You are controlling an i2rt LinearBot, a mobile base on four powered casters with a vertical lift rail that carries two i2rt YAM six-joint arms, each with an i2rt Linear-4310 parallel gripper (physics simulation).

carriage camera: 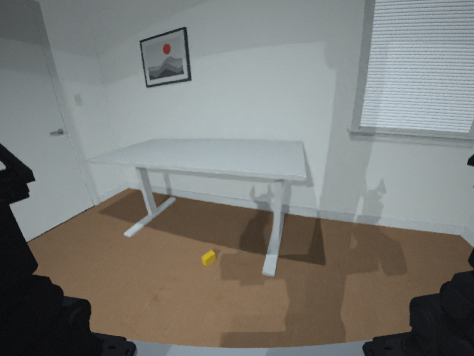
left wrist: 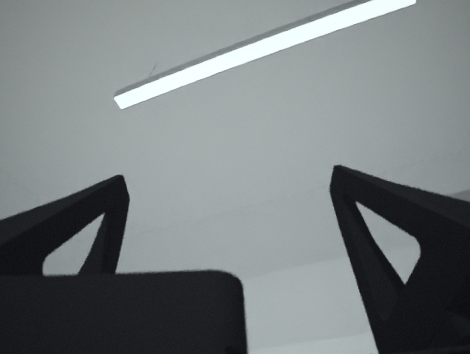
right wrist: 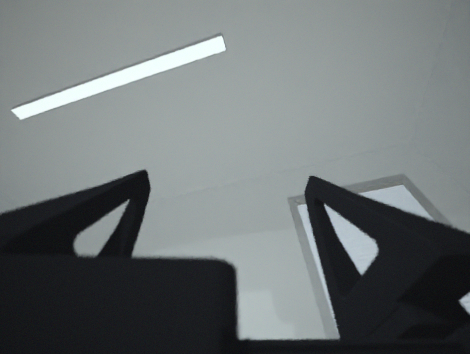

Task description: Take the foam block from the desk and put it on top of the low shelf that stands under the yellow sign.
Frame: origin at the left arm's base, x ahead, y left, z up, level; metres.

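Where they show: left gripper, fingertip midpoint: (left wrist: 229, 182); right gripper, fingertip midpoint: (right wrist: 229, 182).
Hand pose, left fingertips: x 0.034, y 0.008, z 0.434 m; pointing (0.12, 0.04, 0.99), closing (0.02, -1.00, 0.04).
Things, the pixels of their centre, and the offset from my left fingertips. "spot": a spot on its surface instead. Level surfaces: height alone.
- small yellow block, body centre: (carriage camera: 208, 258) dx +0.737, dy -0.065, dz -0.995 m
- desk, surface height: dz -0.305 m
- floor, surface height: dz -1.025 m
- window with blinds, surface spot: (carriage camera: 420, 65) spot: dx +1.056, dy -1.529, dz +0.250 m
A small yellow block (carriage camera: 208, 258), which looks like the foam block, lies on the brown floor in front of the desk (carriage camera: 225, 156) in the carriage view, a little left of the desk's nearer right foot. The low shelf and the yellow sign do not show in these views. My left gripper (left wrist: 229, 182) is open with nothing between its fingers and points up toward the ceiling, away from the block. My right gripper (right wrist: 229, 182) is open and empty and also points up toward the ceiling.
The desk's right leg and foot (carriage camera: 269, 265) and left foot (carriage camera: 137, 227) stand on the floor (carriage camera: 165, 310). A door (carriage camera: 40, 110) is at the left. A framed picture (carriage camera: 166, 67) hangs on the back wall, and a window with blinds (carriage camera: 420, 65) is at the right.
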